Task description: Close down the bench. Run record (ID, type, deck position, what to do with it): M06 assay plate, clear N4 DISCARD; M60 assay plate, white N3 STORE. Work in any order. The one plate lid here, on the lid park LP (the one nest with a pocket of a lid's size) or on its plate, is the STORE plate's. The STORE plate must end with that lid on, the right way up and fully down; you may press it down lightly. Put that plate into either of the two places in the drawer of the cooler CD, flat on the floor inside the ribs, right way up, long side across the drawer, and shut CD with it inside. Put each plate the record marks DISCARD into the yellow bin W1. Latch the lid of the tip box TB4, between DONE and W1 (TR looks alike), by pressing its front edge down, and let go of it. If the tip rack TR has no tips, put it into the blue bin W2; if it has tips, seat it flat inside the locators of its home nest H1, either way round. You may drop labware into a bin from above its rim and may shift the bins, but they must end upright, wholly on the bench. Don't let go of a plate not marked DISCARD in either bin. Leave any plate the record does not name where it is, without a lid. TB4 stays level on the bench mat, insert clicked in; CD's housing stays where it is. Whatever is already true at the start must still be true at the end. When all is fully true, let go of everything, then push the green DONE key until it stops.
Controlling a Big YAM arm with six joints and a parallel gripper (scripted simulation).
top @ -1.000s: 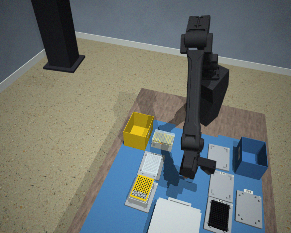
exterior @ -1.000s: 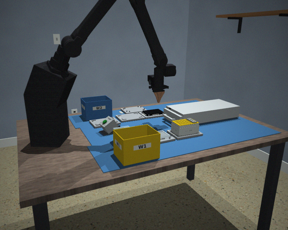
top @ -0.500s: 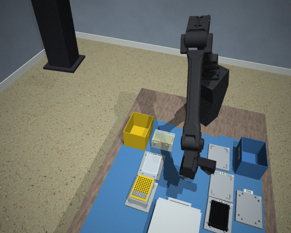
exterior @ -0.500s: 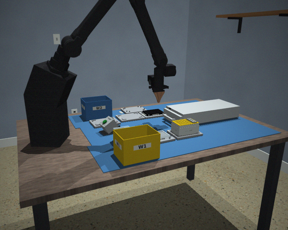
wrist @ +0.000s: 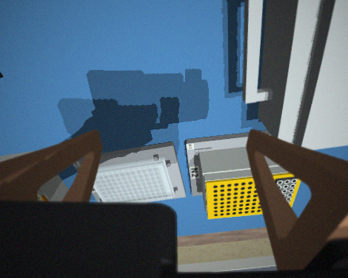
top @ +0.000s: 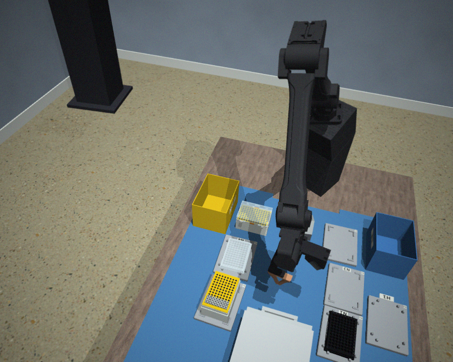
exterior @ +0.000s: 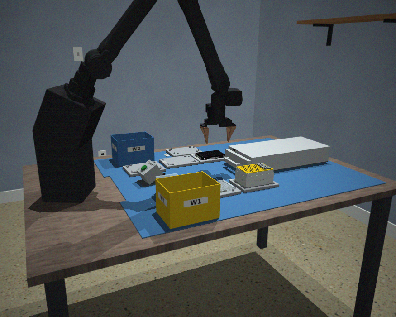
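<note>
Right now my hand is 16 cm to the left of the clear assay plate M06, 13 cm above it and 12 cm past it. Also, from my hand: white assay plate 19 cm ahead, 13 cm below; then tip rack TR 18 cm to the right, 10 cm below, 5 cm ahead; then clear plate lid 19 cm ahead, 13 cm below.
</note>
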